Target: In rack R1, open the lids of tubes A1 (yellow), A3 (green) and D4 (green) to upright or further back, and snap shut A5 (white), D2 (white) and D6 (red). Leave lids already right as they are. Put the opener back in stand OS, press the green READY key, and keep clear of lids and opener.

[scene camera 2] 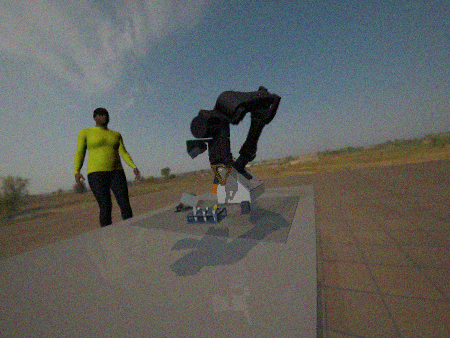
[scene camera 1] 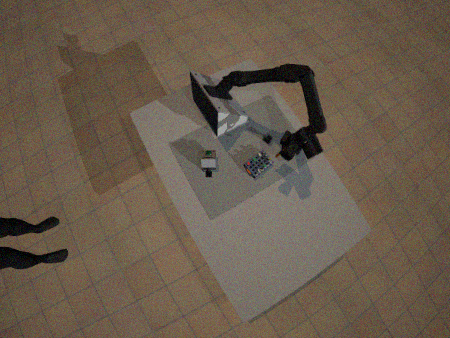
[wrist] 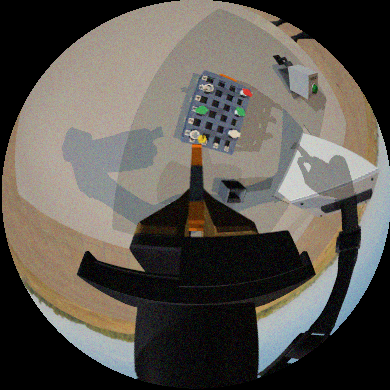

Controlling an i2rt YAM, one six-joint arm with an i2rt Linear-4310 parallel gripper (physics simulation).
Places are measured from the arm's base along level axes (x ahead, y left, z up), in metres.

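Pixels of known places: gripper, between the fingertips: (scene camera 2: 222,184) (scene camera 1: 282,149) (wrist: 195,193); arm's base, origin of its link: (scene camera 2: 237,168) (scene camera 1: 218,93) (wrist: 347,200).
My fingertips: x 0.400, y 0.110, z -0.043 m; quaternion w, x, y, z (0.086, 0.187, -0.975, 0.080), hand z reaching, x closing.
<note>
Ahead of a thing's pixels: the offset from my fingertips to its middle.
The blue rack R1 @[dz -0.098, dx -0.021, dy -0.105 m] (scene camera 1: 254,174) (scene camera 2: 203,219) (wrist: 242,101) stands on the grey mat. In the wrist view, the yellow lid at A1 @[dz -0.077, dx -0.006, dy -0.048 m] (wrist: 202,138) lies beside its tube's bare mouth. Green lids sit at A3 @[dz -0.087, dx +0.007, dy -0.088 m] (wrist: 201,109) and D4 @[dz -0.087, dx -0.049, dy -0.114 m] (wrist: 239,111), a red lid at D6 @[dz -0.086, dx -0.046, dy -0.152 m] (wrist: 246,92), and a white lid at D2 @[dz -0.087, dx -0.054, dy -0.075 m] (wrist: 234,133). The white tube at A5 @[dz -0.077, dx +0.018, dy -0.121 m] (wrist: 207,87) shows a ring. My gripper (scene camera 1: 283,152) (scene camera 2: 221,174) (wrist: 195,193) is shut on the orange and black opener @[dz +0.014, dx +0.010, dy -0.018 m] (scene camera 1: 278,154) (scene camera 2: 214,188) (wrist: 196,156). It hangs above the mat beside the rack's row-1 edge, and the opener's tip points at the A1 corner.
The empty dark stand OS @[dz -0.107, dx -0.109, dy +0.024 m] (scene camera 1: 268,138) (scene camera 2: 245,207) (wrist: 232,191) stands near the rack. The grey key box @[dz -0.085, dx -0.171, dy -0.306 m] (scene camera 1: 209,163) (scene camera 2: 189,199) (wrist: 300,81) carries the green READY key @[dz -0.063, dx -0.189, dy -0.295 m] (scene camera 1: 208,152) (wrist: 314,87). A white slanted block (scene camera 1: 227,121) (scene camera 2: 236,189) holds the arm's base. A person (scene camera 2: 103,159) stands beyond the table.
</note>
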